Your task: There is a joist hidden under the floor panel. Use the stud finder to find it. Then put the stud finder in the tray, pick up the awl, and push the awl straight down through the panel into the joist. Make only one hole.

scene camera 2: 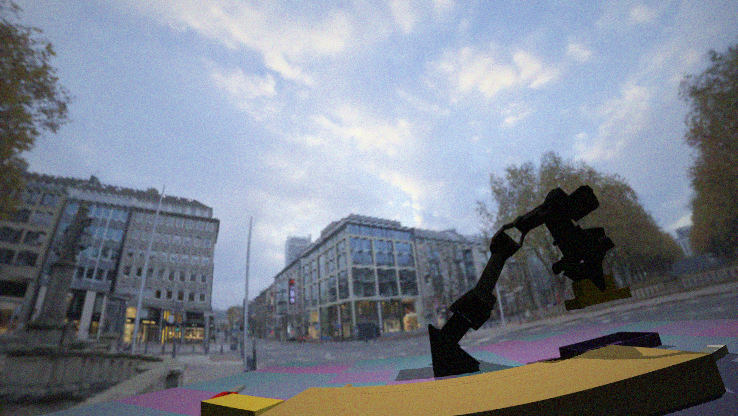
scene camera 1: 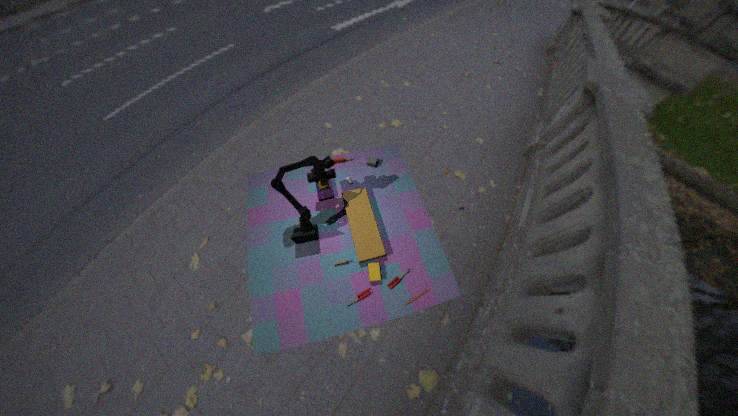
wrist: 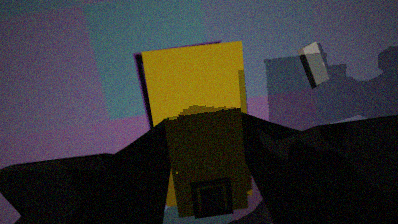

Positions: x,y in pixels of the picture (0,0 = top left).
Labels:
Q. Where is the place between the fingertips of my gripper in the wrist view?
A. At 200,119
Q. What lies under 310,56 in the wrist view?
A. A pale block.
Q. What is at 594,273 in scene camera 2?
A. My gripper.

